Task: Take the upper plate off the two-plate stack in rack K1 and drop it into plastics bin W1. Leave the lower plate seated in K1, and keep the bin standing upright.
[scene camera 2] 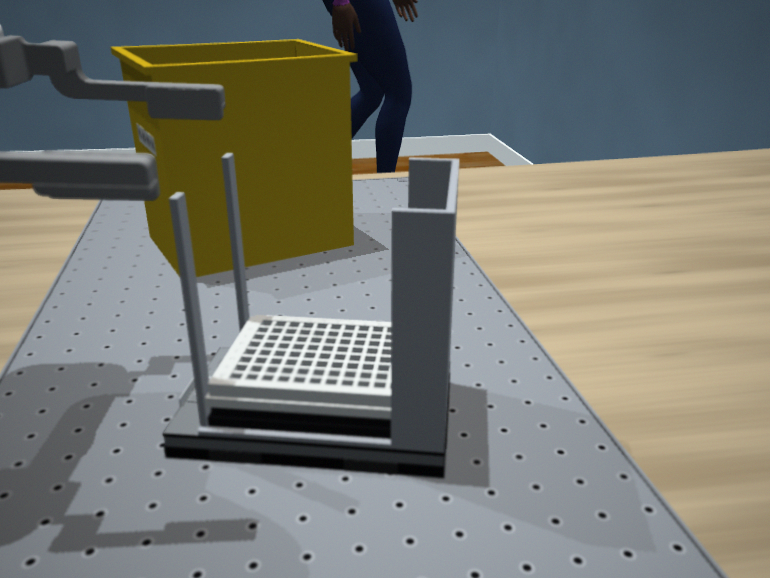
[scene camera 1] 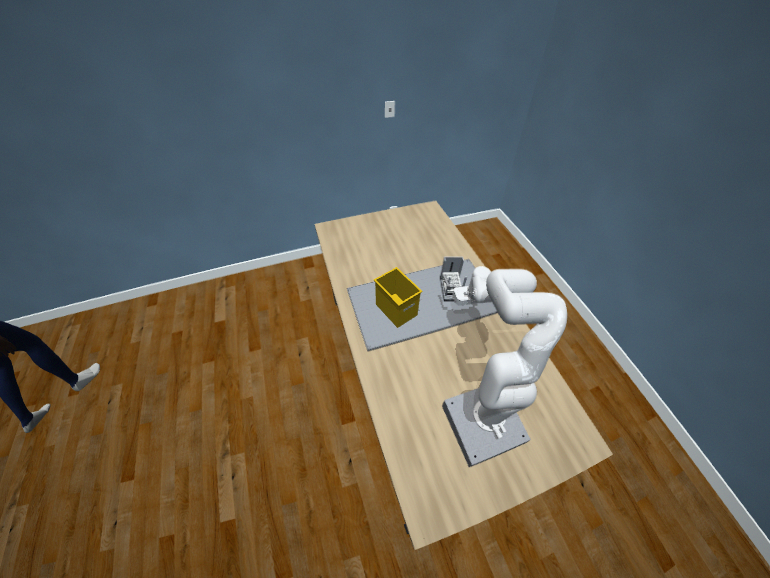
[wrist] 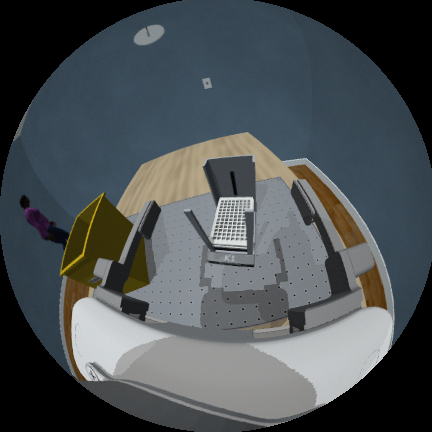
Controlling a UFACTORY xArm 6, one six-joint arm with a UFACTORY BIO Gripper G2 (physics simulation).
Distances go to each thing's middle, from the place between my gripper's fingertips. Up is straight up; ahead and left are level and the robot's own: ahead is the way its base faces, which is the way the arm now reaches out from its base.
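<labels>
White plate (scene camera 2: 338, 367): 140 mm below my hand, 60 mm ahead of it and 10 mm to the right of it. Black plate (scene camera 2: 219, 417): 150 mm below my hand, 60 mm ahead of it, 10 mm to the right of it. Yellow bin W1 (scene camera 2: 287, 119): 90 mm below my hand, 30 mm ahead of it and 300 mm to the left of it.
</labels>
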